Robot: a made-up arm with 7 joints.
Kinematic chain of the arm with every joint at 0, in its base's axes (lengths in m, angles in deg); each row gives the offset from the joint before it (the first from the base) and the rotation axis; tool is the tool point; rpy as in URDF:
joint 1: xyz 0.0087 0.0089 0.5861 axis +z
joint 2: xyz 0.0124 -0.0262 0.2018 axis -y
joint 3: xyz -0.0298 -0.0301 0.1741 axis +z
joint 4: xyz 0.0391 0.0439 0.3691 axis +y
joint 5: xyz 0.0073 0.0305 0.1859 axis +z
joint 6: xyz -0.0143 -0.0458 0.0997 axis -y
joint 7: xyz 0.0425 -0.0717 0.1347 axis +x
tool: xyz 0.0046 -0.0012 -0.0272 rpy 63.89 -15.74 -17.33
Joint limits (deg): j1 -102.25..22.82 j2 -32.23..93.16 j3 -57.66..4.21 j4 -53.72..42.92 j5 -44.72..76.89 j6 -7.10..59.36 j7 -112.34..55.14
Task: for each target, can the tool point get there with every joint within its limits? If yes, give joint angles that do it. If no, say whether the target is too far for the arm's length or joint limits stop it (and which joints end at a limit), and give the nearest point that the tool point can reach.
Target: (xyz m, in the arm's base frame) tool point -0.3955 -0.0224 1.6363
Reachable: yes | joints -10.32 23.93 -9.88 -1.85 17.17 43.77 22.48
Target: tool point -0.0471 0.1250 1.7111
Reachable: yes | joints -43.42 -3.89 -33.60 -13.23 -29.49 49.66 -99.75
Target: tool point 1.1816 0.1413 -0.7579
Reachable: no: too far | nearest point 0.3213 0.5700 0.4145 | short by 1.516 m
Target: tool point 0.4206 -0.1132 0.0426
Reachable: no: joint limits stop it (at a limit: joint 1, joint 2, joint 4, joint 5, joint 6, joint 7) | nearest point 0.2968 0.5666 0.3994 | short by 0.778 m
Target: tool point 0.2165 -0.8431 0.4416
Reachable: no: joint limits stop it (at a limit: joint 2, joint 4, joint 5, joint 6) | nearest point 0.1885 -0.7284 1.1892 | short by 0.757 m
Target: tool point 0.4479 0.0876 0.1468
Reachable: no: joint limits stop it (at a limit: joint 1, joint 2, joint 4, joint 5, joint 6, joint 7) | nearest point 0.3179 0.5629 0.4149 | short by 0.561 m
